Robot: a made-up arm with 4 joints. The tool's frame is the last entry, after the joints. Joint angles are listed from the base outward. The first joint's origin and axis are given. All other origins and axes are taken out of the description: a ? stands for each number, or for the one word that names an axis. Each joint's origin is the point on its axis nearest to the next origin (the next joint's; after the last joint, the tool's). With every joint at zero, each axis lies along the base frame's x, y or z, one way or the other. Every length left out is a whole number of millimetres.
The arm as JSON. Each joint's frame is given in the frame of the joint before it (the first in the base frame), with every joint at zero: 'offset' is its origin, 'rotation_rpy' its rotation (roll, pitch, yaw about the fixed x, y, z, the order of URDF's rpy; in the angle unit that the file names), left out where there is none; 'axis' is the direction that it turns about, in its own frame. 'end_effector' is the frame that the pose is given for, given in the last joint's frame.
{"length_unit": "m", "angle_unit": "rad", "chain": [
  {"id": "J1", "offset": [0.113, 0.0, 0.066], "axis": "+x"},
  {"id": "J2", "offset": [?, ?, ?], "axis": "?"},
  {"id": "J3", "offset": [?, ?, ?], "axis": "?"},
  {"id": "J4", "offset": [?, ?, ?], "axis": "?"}
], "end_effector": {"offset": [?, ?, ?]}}
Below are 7 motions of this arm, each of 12 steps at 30 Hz.
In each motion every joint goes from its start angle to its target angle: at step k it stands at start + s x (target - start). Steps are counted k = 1, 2, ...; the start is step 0. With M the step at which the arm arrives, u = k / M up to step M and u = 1 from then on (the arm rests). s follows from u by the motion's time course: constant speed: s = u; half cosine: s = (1 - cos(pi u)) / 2; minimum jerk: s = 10 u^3 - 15 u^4 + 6 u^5.
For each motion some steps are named. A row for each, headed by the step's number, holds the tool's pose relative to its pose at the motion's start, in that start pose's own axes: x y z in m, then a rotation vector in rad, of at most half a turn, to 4 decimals.
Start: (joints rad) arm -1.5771 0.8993 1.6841 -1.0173
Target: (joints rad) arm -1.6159 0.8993 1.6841 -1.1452
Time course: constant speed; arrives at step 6
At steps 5, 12:
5: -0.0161 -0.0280 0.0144 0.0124 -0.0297 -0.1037
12: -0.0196 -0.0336 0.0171 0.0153 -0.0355 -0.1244

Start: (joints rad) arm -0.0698 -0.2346 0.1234 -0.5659
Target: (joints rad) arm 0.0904 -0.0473 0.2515 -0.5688
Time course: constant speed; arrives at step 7
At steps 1, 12:
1: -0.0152 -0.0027 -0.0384 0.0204 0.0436 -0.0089
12: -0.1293 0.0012 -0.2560 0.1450 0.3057 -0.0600

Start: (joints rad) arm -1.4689 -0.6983 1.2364 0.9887
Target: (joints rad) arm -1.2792 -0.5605 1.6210 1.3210
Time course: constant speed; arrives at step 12
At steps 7, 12:
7: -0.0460 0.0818 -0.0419 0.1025 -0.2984 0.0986
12: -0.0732 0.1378 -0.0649 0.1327 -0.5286 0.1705

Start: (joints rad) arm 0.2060 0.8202 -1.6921 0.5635
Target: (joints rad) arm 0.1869 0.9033 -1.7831 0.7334
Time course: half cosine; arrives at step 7
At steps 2, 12:
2: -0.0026 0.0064 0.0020 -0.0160 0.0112 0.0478
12: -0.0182 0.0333 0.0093 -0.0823 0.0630 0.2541

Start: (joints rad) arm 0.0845 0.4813 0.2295 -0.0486
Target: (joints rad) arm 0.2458 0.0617 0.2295 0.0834
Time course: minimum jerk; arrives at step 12
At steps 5, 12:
5: 0.0647 0.0368 -0.0070 0.0549 -0.1352 0.1004
12: 0.1615 0.1064 -0.0012 0.1499 -0.4014 0.2677

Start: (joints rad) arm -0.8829 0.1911 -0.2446 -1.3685
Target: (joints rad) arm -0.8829 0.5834 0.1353 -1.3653
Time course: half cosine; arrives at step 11
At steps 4, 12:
4: -0.0301 -0.0176 -0.0663 -0.0880 0.1313 0.0225
12: -0.1314 -0.1108 -0.1931 -0.3100 0.4470 0.0247

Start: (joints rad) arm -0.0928 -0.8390 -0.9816 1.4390
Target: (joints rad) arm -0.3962 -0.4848 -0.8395 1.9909
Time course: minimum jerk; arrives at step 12
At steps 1, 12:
1: -0.0005 -0.0003 0.0003 0.0000 0.0003 0.0049
12: -0.1748 -0.0734 0.1020 0.0836 0.0925 0.9430

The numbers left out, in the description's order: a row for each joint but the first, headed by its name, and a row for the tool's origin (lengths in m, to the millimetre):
J2: xyz 0.0 -0.736 -0.02, axis +y
J3: xyz 0.069 0.0 -0.088, axis +x
J4: xyz 0.0 -0.277 -0.176, axis +z
tool: xyz 0.217 0.022 0.0

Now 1 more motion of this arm.
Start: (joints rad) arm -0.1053 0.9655 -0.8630 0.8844
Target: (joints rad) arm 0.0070 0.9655 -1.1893 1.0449
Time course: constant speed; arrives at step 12
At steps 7, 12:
7: 0.0324 -0.0151 0.0093 -0.1268 0.0965 0.1244
12: 0.0552 -0.0245 0.0175 -0.2148 0.1706 0.2075

